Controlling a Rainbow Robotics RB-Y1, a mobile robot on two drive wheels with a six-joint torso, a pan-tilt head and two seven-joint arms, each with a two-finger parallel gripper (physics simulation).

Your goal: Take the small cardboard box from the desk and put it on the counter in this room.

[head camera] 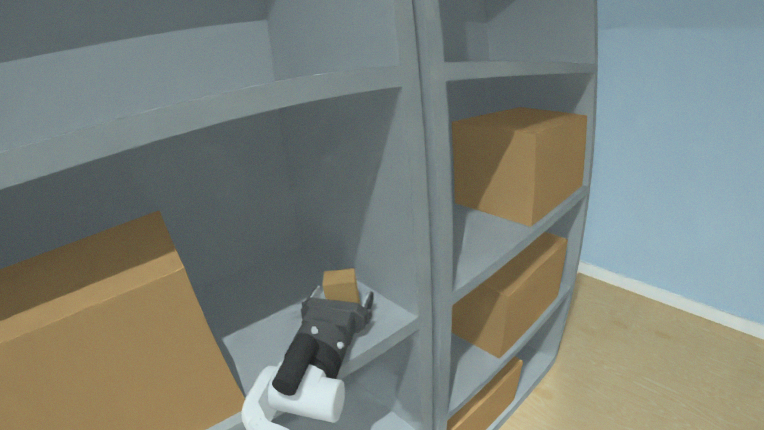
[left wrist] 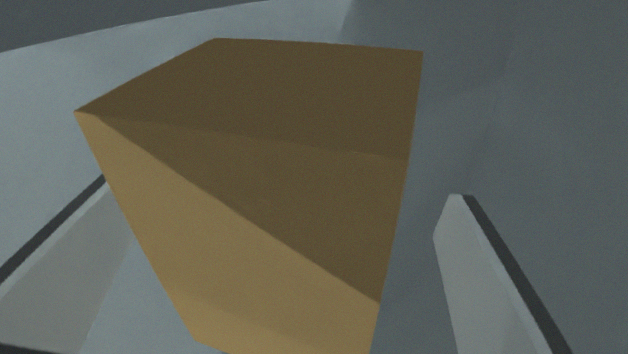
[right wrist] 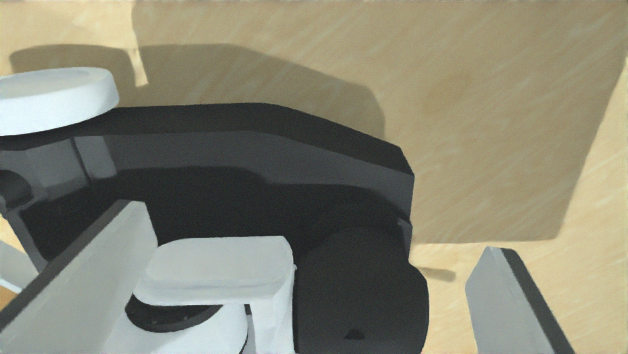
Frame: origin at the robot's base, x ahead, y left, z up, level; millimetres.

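Where they show: left gripper, fingertip midpoint: (head camera: 344, 292) (left wrist: 286, 205); right gripper, fingertip midpoint: (right wrist: 309, 244).
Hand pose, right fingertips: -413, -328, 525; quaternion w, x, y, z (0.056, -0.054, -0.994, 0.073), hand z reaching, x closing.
Observation:
Each offset is from my right fingertips to the top centre of the thing, as dx, dy, dz. Level surfaces: height alone.
A small cardboard box @(+837, +473, +557) (head camera: 340, 283) (left wrist: 250, 240) is on a board @(dz +467) (head camera: 392, 315) of the grey shelf unit, near an upright side panel. It looks turned a little in the left wrist view, with a dark shadow across its face. My left gripper (head camera: 343, 292) (left wrist: 286, 205) is open, with its fingers on either side of the box and a gap to the finger at the right in the left wrist view. The box's lower part is hidden in the head view. My right gripper (right wrist: 309, 244) is open and empty above the floor. No desk or counter can be made out.
The shelf unit (head camera: 437, 213) has upright panels and boards around my left arm. A large cardboard box @(+540, +864, +737) (head camera: 112, 347) is at the left. Large boxes (head camera: 534, 165) (head camera: 507, 296) (head camera: 491, 397) sit in the right-hand section. My dark base (right wrist: 200, 150) shows below my right gripper.

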